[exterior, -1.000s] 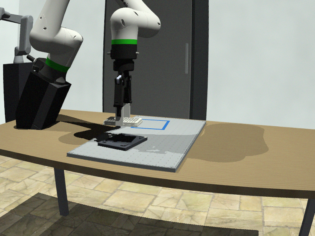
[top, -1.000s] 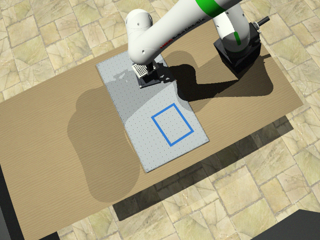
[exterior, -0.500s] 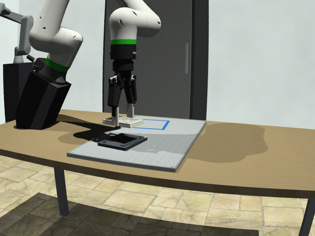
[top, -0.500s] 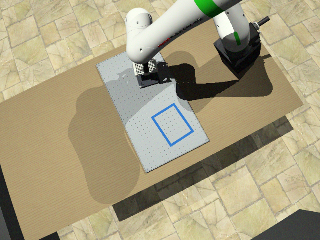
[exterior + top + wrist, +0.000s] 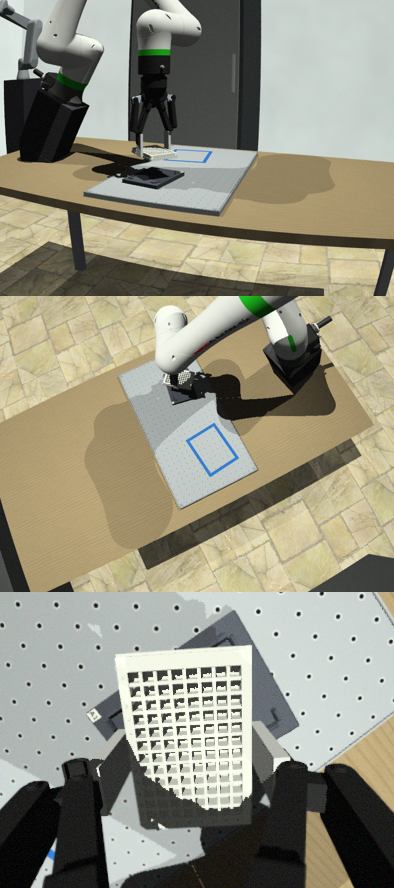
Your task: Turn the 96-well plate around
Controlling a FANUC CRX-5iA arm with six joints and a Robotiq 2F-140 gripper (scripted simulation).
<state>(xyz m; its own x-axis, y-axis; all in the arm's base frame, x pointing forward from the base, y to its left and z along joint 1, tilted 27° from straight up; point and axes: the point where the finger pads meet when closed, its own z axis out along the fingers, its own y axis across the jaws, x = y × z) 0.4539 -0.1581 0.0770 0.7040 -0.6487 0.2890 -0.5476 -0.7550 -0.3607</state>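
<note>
The white 96-well plate lies 2 cm below my hand. Also, from my hand: dark plate nest N1: 10 cm below; A1 label: 6 cm ahead, 7 cm to the left, 9 cm below.
</note>
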